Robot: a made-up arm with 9 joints. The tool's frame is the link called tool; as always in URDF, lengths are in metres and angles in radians.
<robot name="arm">
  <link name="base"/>
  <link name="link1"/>
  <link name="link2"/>
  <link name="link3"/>
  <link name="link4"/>
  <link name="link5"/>
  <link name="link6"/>
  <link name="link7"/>
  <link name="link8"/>
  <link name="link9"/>
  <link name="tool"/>
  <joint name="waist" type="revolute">
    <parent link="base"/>
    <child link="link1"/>
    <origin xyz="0 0 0.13" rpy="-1.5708 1.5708 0"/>
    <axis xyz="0 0 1"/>
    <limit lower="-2.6" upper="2.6" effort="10" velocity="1.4"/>
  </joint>
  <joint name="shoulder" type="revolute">
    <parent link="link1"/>
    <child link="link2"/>
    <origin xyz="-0.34 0.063 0.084" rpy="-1.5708 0 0"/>
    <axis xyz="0 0 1"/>
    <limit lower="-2.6" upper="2.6" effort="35" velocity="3.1"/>
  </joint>
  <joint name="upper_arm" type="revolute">
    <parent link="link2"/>
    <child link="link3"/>
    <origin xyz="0.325 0.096 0.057" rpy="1.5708 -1.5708 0"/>
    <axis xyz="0 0 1"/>
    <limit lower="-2.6" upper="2.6" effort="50" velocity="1.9"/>
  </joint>
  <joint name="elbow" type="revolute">
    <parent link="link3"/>
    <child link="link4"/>
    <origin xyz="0.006 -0.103 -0.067" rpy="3.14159 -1.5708 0"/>
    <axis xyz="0 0 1"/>
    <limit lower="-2.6" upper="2.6" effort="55" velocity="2.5"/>
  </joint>
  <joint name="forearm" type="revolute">
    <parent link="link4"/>
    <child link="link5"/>
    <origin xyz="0.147 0.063 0" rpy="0 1.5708 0"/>
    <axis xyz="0 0 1"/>
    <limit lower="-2.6" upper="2.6" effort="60" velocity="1.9"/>
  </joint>
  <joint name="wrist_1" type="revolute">
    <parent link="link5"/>
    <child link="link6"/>
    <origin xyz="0.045 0.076 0.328" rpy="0 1.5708 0"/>
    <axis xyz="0 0 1"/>
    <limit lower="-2.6" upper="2.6" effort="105" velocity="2.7"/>
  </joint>
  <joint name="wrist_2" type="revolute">
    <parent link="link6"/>
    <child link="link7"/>
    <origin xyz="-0.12 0.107 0.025" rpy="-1.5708 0 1.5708"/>
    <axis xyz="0 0 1"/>
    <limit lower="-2.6" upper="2.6" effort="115" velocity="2.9"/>
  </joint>
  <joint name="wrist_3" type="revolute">
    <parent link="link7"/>
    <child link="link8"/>
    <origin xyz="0.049 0.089 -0.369" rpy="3.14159 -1.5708 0"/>
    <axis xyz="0 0 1"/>
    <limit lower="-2.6" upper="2.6" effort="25" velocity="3"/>
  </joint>
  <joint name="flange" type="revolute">
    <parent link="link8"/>
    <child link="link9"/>
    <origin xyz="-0.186 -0.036 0.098" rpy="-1.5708 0 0"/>
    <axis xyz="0 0 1"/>
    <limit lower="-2.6" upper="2.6" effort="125" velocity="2"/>
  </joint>
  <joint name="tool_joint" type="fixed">
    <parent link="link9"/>
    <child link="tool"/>
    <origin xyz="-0.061 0.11 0.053" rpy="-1.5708 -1.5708 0"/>
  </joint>
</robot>
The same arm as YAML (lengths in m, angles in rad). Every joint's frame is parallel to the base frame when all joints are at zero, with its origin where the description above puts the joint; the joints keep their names.
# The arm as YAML. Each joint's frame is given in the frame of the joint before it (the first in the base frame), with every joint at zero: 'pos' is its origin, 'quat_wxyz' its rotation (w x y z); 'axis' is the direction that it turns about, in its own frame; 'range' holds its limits. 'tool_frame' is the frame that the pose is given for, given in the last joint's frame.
length_unit: m
angle_unit: rad
joints:
  - joint: waist
    pos: [0.0, 0.0, 0.13]
    quat_wxyz: [1.0, 0.0, 0.0, 0.0]
    axis: "+y"
    range: [-2.6, 2.6]
  - joint: shoulder
    pos: [-0.063, 0.084, 0.34]
    quat_wxyz: [1.0, 0.0, 0.0, 0.0]
    axis: "-x"
    range: [-2.6, 2.6]
  - joint: upper_arm
    pos: [-0.057, -0.096, -0.325]
    quat_wxyz: [1.0, 0.0, 0.0, 0.0]
    axis: "+y"
    range: [-2.6, 2.6]
  - joint: elbow
    pos: [-0.006, -0.067, -0.103]
    quat_wxyz: [1.0, 0.0, 0.0, 0.0]
    axis: "-x"
    range: [-2.6, 2.6]
  - joint: forearm
    pos: [0.0, 0.147, -0.063]
    quat_wxyz: [1.0, 0.0, 0.0, 0.0]
    axis: "+y"
    range: [-2.6, 2.6]
  - joint: wrist_1
    pos: [0.045, 0.328, -0.076]
    quat_wxyz: [1.0, 0.0, 0.0, 0.0]
    axis: "+x"
    range: [-2.6, 2.6]
  - joint: wrist_2
    pos: [0.025, 0.12, -0.107]
    quat_wxyz: [1.0, 0.0, 0.0, 0.0]
    axis: "+y"
    range: [-2.6, 2.6]
  - joint: wrist_3
    pos: [-0.089, -0.369, -0.049]
    quat_wxyz: [1.0, 0.0, 0.0, 0.0]
    axis: "-z"
    range: [-2.6, 2.6]
  - joint: flange
    pos: [-0.036, -0.186, -0.098]
    quat_wxyz: [1.0, 0.0, 0.0, 0.0]
    axis: "+x"
    range: [-2.6, 2.6]
tool_frame:
  pos: [0.053, -0.061, 0.11]
  quat_wxyz: [1.0, 0.0, -0.000001, -0.000002]

